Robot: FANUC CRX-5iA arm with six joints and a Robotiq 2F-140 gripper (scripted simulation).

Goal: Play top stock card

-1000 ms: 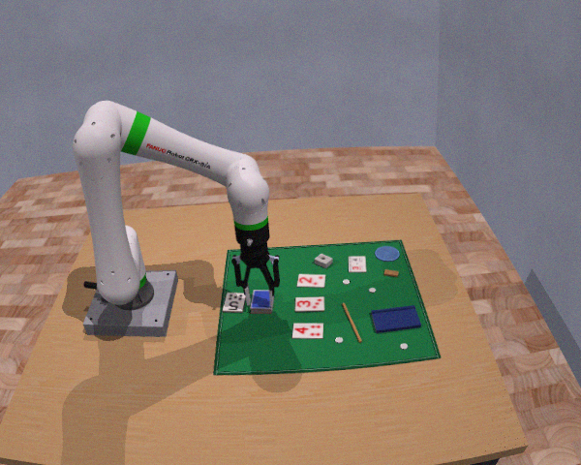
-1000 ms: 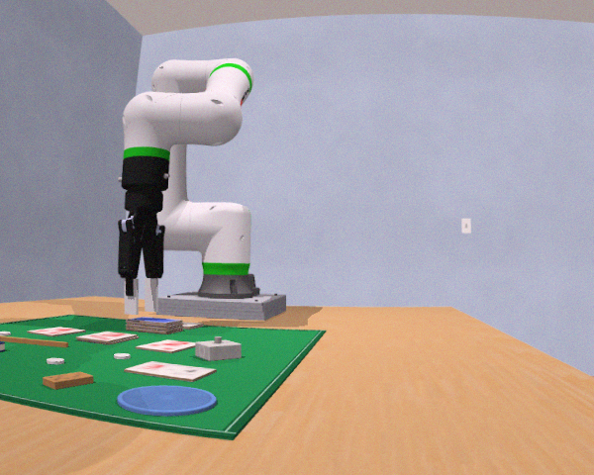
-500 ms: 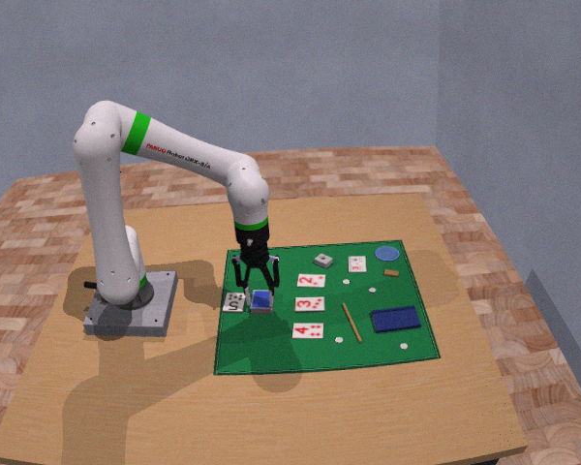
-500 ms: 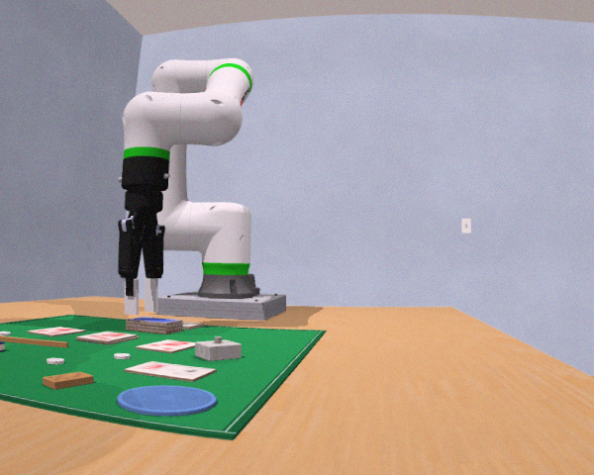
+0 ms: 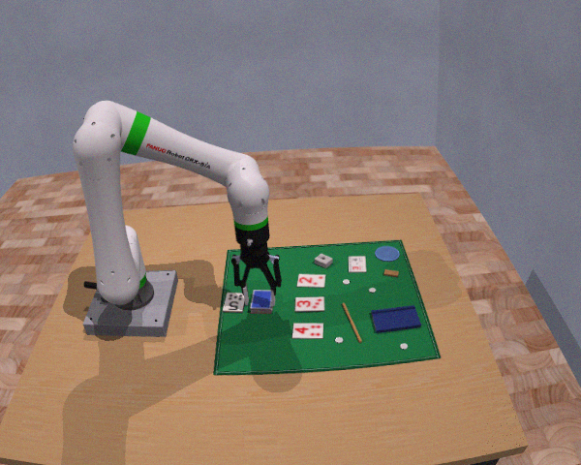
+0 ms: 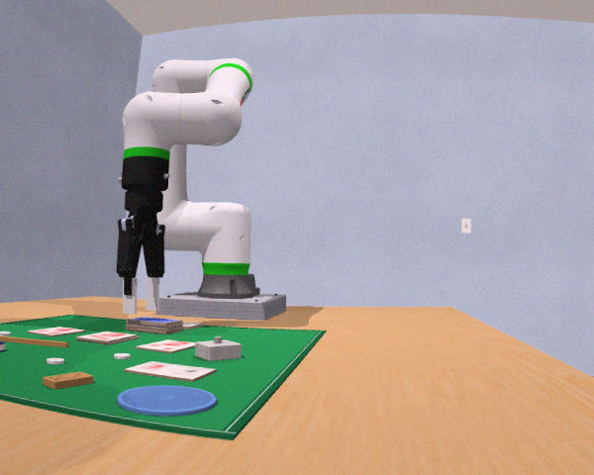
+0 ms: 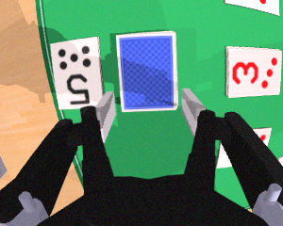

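Right now the black 5 is 90 mm behind my hand, 20 mm to the left of it and 60 mm below it. The rest, counted from my hand: wooden stick 280 mm ahead, 30 mm to the right, 60 mm below; then green card cloth 180 mm ahead, 70 mm to the left, 70 mm below; then grey knobbed block 160 mm ahead, 260 mm to the left, 40 mm below.
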